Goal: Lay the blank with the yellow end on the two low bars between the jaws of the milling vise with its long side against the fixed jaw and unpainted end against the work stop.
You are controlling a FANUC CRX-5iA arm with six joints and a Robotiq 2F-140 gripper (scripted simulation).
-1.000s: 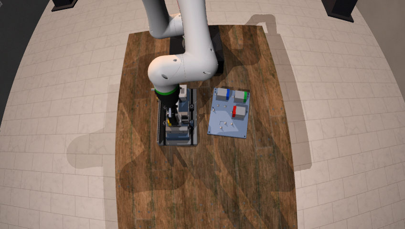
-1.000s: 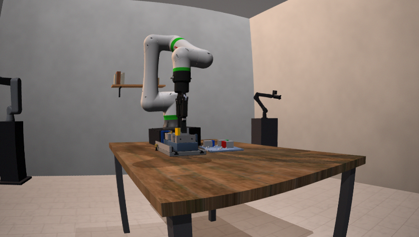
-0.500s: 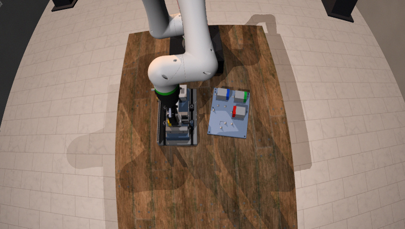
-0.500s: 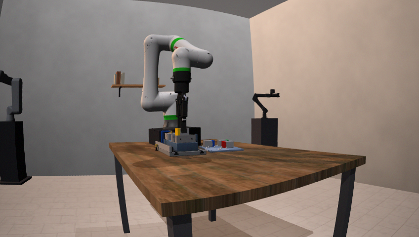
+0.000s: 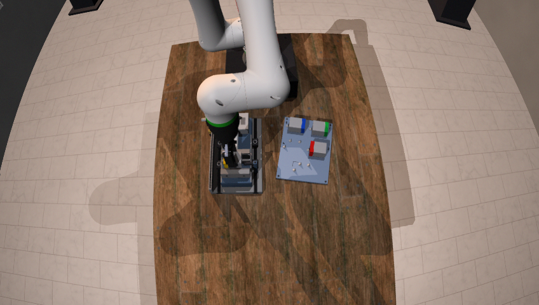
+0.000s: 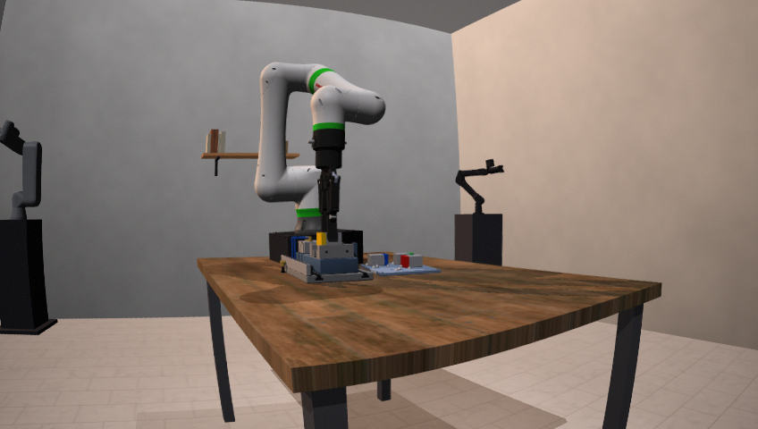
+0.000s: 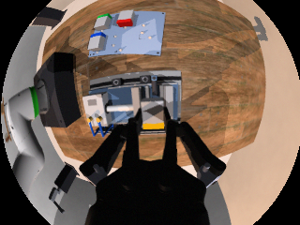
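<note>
The yellow-ended blank is 30 mm below my hand. Also, from my hand: fixed jaw: 70 mm below, 40 mm ahead, 10 mm to the left; then blue-grey plate: 250 mm to the left, 140 mm below, 110 mm behind; then hosed block: 160 mm behind, 70 mm below, 10 mm to the right.
</note>
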